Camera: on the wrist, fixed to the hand. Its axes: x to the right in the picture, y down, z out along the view.
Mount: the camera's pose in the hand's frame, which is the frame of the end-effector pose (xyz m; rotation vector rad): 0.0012 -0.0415 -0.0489 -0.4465 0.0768 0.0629
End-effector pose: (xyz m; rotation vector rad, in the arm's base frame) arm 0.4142 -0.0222 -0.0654 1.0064 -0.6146 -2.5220
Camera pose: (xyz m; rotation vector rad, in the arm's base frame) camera 0.4414 -0.0006 -0.1193 0.8927 -0.0497 -2.3960
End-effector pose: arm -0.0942 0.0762 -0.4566 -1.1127 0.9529 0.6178
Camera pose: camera -0.0755 0.0159 -0.4451 -1.5142 0.9423 0.8715
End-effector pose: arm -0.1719 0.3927 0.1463 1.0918 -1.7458 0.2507
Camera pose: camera -0.1089 0.3984 0.1570 0.6949 -1.6637 -0.0596
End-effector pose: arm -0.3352 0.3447 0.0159 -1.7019 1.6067 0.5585
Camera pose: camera -0.3024 0.3060 0.0552 -2.0168 1.6822 0.9498
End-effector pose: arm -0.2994 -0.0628 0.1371 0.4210 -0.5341 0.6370
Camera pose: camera -0.2551 -0.0671 0.0909 -0.0407 -0.5992 0.5716
